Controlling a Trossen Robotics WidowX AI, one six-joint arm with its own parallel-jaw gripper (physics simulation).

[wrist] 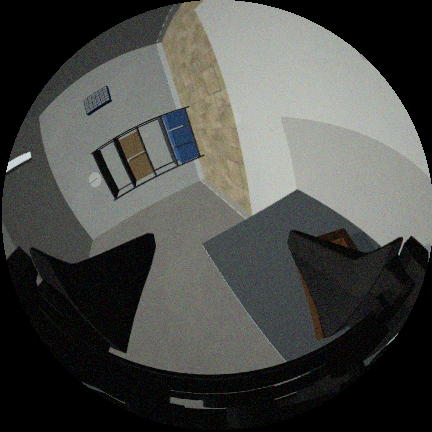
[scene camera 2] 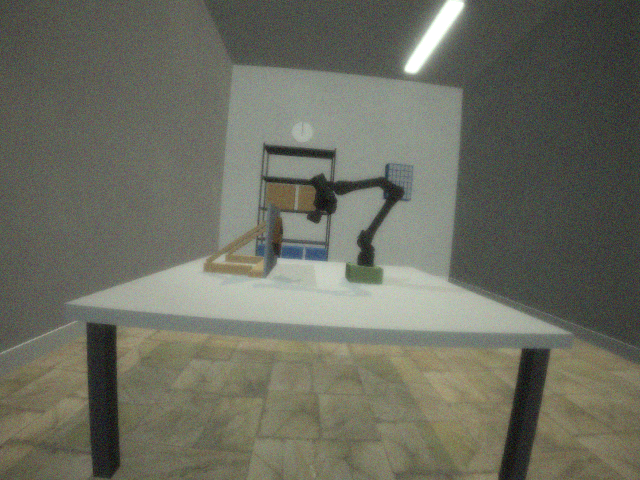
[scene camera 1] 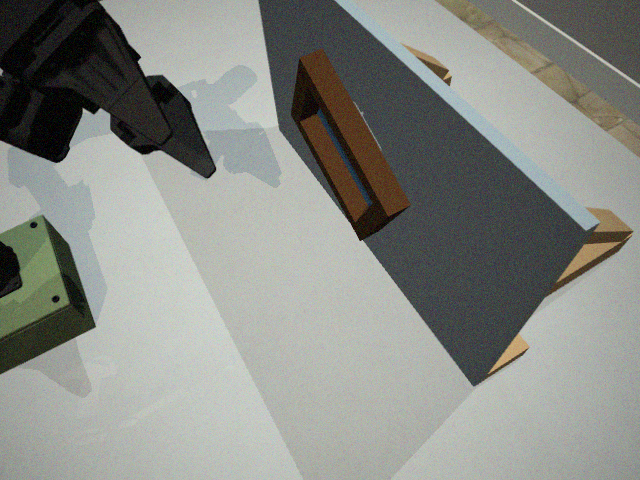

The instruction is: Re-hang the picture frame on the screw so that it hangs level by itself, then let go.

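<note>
The brown picture frame is against the dark face of the upright board. It is tilted relative to the board's edges, its near end lower in scene camera 1. A thin light line, perhaps its hanging wire, shows behind its upper bar. The screw cannot be made out. My gripper is open and empty, held above the table and apart from the frame, on its front side. In the wrist view one finger covers much of the frame.
Wooden braces support the board from behind. The green arm base stands on the white table, facing the board's dark side. A shelf rack is by the far wall.
</note>
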